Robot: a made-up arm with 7 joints.
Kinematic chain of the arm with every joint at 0, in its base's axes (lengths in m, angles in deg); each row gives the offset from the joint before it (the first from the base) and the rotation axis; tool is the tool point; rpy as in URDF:
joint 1: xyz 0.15 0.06 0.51 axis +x
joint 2: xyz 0.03 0 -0.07 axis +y
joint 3: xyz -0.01 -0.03 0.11 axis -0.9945 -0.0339 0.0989
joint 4: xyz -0.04 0 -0.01 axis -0.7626 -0.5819 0.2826
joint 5: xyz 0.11 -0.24 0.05 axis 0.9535 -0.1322 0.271
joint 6: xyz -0.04 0 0.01 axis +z
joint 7: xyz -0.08 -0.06 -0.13 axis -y
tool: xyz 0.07 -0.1 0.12 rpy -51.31 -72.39 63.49
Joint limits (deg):
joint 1: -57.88..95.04
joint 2: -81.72..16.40
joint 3: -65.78..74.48
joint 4: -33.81..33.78
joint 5: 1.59..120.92
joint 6: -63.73..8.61
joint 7: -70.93..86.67
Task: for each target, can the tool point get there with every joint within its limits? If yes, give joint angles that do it. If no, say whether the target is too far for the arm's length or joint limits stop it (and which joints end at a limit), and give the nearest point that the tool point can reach.
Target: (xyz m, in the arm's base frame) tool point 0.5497 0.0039 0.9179
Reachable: no: joint limits stop it (at a limit: joint 2, joint 5, joint 6, joint 7) | nearest point 0.4698 0.0114 0.8632 | short by 0.097 m
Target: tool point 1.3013 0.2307 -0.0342
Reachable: no: too far | nearest point 0.4755 0.1313 0.2826 | short by 0.890 m
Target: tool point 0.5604 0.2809 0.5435
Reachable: no: joint limits stop it (at a limit: joint 1, joint 2, joint 4, joint 5, joint 7) | nearest point 0.4834 0.2622 0.5349 | short by 0.080 m
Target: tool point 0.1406 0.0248 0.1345
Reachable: yes | joints 37.01 -71.17 -4.58 -18.91 94.70 -41.59 61.07
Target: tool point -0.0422 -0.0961 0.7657
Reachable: yes | joints -39.35 -67.51 29.97 28.28 65.00 -35.11 -19.82
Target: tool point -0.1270 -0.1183 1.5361
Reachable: no: too far | nearest point 0.0245 -0.0228 0.9868 | short by 0.578 m
